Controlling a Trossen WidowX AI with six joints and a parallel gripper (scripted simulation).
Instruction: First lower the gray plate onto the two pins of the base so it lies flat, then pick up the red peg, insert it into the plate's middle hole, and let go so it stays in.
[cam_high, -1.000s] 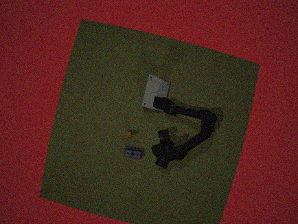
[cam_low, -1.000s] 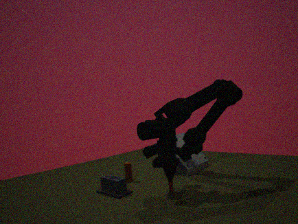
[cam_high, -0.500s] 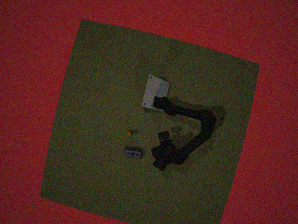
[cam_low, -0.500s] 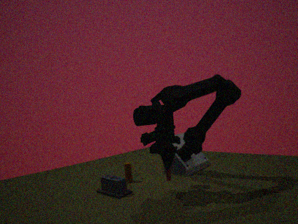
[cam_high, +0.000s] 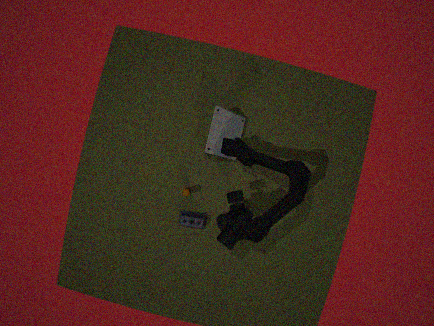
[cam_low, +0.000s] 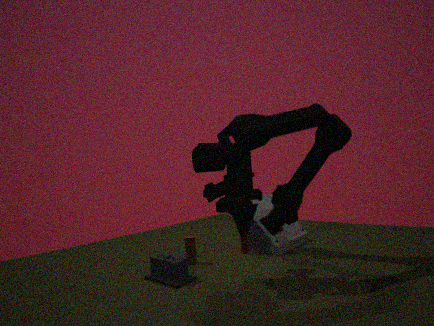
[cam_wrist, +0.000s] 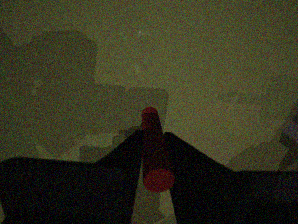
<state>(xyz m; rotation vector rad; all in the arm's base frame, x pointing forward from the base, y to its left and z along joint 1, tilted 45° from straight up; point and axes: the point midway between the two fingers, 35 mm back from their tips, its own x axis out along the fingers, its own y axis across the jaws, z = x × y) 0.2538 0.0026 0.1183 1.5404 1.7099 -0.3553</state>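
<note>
Right now my gripper tip is 18 cm to the left of the gray plate, 9 cm short of it and 7 cm above it. Also, from my gripper tip: red peg: right at my gripper tip; orange cylinder: 22 cm to the right, 7 cm below, 4 cm behind.
</note>
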